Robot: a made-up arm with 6 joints. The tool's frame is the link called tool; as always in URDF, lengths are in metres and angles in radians. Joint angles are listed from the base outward. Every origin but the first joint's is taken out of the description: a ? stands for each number. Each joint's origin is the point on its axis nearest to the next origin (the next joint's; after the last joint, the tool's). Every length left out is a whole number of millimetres.
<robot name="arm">
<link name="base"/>
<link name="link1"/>
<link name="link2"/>
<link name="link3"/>
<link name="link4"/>
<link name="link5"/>
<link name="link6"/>
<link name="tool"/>
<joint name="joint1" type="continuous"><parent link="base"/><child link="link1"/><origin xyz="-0.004 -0.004 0.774" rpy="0 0 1.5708"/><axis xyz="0 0 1"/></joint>
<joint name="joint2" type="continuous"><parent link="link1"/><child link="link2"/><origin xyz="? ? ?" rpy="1.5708 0 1.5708"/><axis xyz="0 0 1"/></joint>
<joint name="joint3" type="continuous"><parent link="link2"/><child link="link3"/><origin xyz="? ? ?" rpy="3.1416 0 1.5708"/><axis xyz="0 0 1"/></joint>
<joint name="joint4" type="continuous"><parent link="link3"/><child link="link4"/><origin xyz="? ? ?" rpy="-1.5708 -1.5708 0"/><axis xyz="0 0 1"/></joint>
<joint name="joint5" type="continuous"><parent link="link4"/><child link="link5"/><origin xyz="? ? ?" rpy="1.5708 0 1.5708"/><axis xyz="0 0 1"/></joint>
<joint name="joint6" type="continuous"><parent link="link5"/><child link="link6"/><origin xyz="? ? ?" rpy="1.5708 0 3.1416"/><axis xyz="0 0 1"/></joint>
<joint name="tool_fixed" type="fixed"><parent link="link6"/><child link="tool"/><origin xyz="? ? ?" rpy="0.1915 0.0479 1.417"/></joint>
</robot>
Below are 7 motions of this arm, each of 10 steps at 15 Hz.
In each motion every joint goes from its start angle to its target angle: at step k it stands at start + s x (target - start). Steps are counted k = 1, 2, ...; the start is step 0. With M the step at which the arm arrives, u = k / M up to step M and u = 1 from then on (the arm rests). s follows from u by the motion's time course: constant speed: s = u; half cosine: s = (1 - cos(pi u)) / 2; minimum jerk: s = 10 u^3 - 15 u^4 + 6 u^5.
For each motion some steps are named. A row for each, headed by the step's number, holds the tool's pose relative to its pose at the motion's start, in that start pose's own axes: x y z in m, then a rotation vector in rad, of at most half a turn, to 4 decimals.
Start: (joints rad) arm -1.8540 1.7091 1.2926 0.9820 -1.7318 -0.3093
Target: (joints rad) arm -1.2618 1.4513 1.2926 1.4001 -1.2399 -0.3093
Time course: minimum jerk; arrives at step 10
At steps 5, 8, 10:
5: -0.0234 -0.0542 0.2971 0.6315 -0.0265 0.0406
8: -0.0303 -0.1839 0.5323 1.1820 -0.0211 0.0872
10: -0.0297 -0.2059 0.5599 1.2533 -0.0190 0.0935

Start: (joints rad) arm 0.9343 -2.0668 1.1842 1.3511 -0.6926 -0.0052
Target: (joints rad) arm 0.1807 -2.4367 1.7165 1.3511 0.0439 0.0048
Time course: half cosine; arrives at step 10
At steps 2, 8, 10:
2: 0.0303 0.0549 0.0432 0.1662 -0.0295 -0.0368
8: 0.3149 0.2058 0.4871 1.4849 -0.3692 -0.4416
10: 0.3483 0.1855 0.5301 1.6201 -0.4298 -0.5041

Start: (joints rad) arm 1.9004 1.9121 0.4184 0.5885 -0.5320 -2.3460
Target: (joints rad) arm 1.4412 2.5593 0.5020 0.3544 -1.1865 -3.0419
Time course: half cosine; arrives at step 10
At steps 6, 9, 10:
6: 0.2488 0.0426 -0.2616 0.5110 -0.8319 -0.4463
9: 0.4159 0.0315 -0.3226 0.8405 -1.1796 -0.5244
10: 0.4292 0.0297 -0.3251 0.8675 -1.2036 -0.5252

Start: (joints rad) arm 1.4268 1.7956 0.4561 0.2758 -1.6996 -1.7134
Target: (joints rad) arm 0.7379 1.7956 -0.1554 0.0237 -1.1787 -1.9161
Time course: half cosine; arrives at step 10
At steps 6, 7, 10:
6: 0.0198 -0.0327 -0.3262 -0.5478 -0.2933 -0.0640
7: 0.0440 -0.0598 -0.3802 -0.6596 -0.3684 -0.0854
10: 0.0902 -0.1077 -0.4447 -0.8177 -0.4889 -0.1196

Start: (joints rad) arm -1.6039 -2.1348 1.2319 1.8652 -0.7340 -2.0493
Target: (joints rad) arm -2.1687 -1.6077 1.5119 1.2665 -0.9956 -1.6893
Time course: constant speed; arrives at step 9
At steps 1, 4, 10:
1: -0.0231 -0.0361 0.0302 -0.0716 -0.0078 -0.0133
4: -0.0881 -0.1359 0.1442 -0.3028 -0.0179 -0.0193
10: -0.1624 -0.2601 0.4011 -0.7188 0.0256 0.0843

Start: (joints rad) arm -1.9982 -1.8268 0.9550 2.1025 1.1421 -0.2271
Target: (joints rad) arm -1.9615 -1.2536 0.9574 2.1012 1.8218 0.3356
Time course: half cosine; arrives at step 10
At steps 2, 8, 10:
2: -0.0313 -0.0278 -0.0235 0.0776 0.0489 0.0027
8: -0.3543 -0.1725 -0.2130 0.8207 0.1469 0.0195
10: -0.3969 -0.1780 -0.2332 0.9087 0.1186 0.0187

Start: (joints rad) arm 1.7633 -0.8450 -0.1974 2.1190 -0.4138 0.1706
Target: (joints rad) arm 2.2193 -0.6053 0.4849 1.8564 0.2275 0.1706
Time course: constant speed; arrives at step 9
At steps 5, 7, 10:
5: 0.0920 -0.0919 -0.0194 0.4150 -0.2921 -0.3165
7: 0.1149 -0.1330 -0.0254 0.5744 -0.4368 -0.4281
10: 0.1292 -0.1752 -0.0316 0.7253 -0.5982 -0.5296

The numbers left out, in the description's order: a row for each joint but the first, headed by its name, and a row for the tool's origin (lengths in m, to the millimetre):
joint2: -0.023 -0.011 0
joint3: 0.019 0.365 0
joint4: 0.019 -0.495 0
joint5: 0.131 -0.022 0
joint6: -0.002 -0.003 0
tool: 0.014 -0.001 0

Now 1 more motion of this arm.
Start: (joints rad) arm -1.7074 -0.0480 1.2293 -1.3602 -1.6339 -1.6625
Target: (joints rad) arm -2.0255 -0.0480 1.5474 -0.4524 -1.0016 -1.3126
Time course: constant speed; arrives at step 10
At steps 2, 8, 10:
2: 0.0039 -0.0203 0.0452 0.1982 0.2298 0.0932
8: 0.0480 -0.1229 0.1559 0.8419 0.8608 0.5193
10: 0.0730 -0.1679 0.1784 1.0739 1.0396 0.7045

